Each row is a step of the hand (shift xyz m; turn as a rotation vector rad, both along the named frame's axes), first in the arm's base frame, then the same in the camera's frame.
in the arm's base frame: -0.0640 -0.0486 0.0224 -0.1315 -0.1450 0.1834
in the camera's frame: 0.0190 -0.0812 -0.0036 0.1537 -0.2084 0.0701
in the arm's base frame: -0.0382 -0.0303 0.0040 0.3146 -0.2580 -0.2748
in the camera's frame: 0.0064 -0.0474 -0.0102 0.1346 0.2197 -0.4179
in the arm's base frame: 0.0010 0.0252 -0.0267 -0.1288 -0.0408 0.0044
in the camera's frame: -0.0328 0.0158 -0.0050 -0.0247 -0.1329 -0.0031
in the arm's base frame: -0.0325 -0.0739 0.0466 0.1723 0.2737 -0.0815
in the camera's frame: 0.0640 -0.0675 -0.0054 -0.1589 0.2814 0.0824
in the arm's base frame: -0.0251 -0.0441 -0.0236 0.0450 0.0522 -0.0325
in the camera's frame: 0.0041 -0.0369 -0.0419 -0.0356 0.0673 0.0009
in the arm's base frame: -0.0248 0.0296 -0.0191 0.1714 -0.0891 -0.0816
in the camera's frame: -0.0419 -0.0067 0.0074 0.0813 0.1298 -0.1433
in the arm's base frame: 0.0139 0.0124 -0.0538 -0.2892 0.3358 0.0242
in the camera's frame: -0.0356 0.0265 -0.0357 -0.3302 -0.1230 0.2699
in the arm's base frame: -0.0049 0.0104 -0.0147 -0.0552 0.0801 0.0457
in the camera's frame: -0.0180 0.0024 -0.0041 -0.0483 -0.0236 0.0931
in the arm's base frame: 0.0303 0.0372 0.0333 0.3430 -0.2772 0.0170
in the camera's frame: 0.0087 0.0370 0.0443 0.3395 0.1886 -0.2096
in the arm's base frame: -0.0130 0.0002 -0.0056 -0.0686 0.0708 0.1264
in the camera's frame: -0.0091 -0.0106 -0.0023 0.0020 -0.0529 0.1513
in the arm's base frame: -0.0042 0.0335 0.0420 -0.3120 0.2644 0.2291
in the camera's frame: 0.0019 0.0032 0.0538 -0.1660 -0.2071 0.3864
